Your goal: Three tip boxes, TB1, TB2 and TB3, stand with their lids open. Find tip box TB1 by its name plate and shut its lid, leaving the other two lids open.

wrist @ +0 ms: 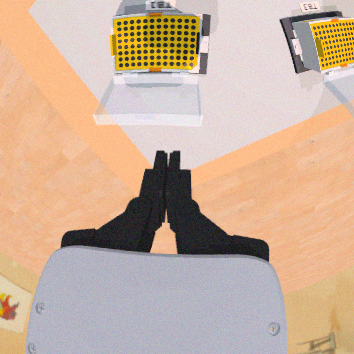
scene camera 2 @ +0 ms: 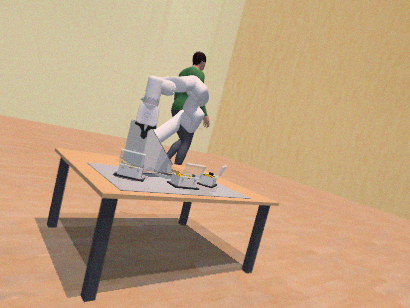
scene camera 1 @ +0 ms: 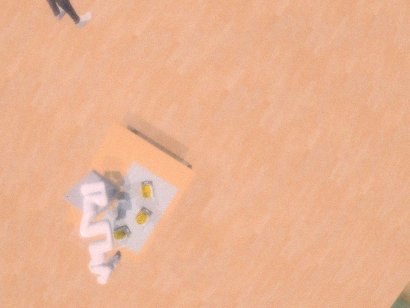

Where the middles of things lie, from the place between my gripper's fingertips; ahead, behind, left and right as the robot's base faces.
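Counting from my hand, I find the yellow rack (wrist: 168, 41) 9 cm behind it, 1 cm to the left of it and 16 cm below it.
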